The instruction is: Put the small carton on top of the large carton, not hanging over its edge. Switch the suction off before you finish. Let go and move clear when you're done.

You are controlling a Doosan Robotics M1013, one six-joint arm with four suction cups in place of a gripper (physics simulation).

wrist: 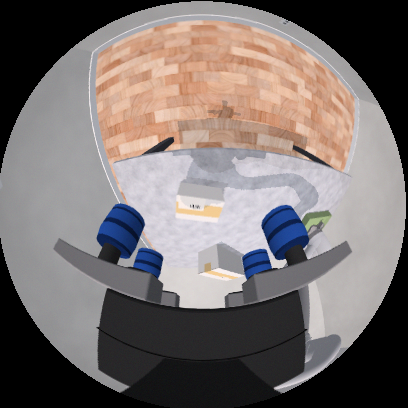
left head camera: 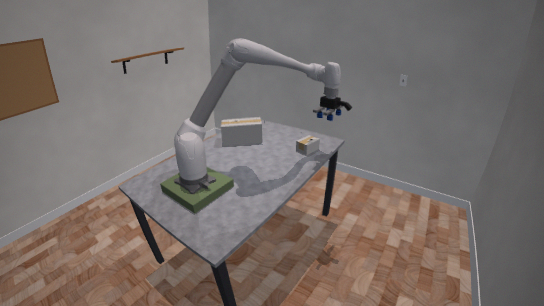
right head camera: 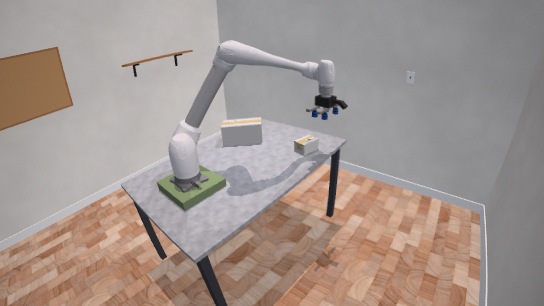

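Pixels of known places: hand at its tool point: point(wrist: 202, 244) point(left head camera: 329, 115) point(right head camera: 325, 114); arm's base at its link origin: point(wrist: 311, 232) point(left head camera: 194, 181) point(right head camera: 188, 180).
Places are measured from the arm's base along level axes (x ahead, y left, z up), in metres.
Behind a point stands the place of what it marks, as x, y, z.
Note:
The small carton point(left head camera: 307, 145) {0.723, -0.291, 0.015} point(right head camera: 306, 145) {0.734, -0.297, 0.012} point(wrist: 200, 202) {0.785, -0.288, 0.021}, white with yellow tape and a printed label, lies on the table near its far right end. The large carton point(left head camera: 241, 134) {0.592, 0.183, 0.024} point(right head camera: 242, 134) {0.598, 0.177, 0.025} point(wrist: 212, 259) {0.722, 0.097, 0.038}, grey-white with yellow tape along its top, stands upright on the table, left of the small carton in the head views. Its top is bare. My gripper point(left head camera: 329, 115) point(right head camera: 325, 114) point(wrist: 202, 247) {0.782, -0.410, 0.236}, with four blue suction cups, is open and holds nothing. It hangs well above the table, up and to the right of the small carton in both head views, touching neither carton.
The grey table point(left head camera: 210, 230) {-0.174, -0.311, -0.054} point(right head camera: 200, 225) {-0.151, -0.313, -0.054} point(wrist: 150, 185) {0.967, -0.309, -0.054} bears a green block point(left head camera: 195, 202) {-0.119, -0.152, -0.001} point(right head camera: 185, 200) {-0.120, -0.152, -0.001} point(wrist: 316, 220) {0.057, -0.125, -0.003} under the arm's base. The arm's shadow crosses the table top. A wooden wall shelf point(left head camera: 147, 55) point(right head camera: 157, 58) is on the left wall.

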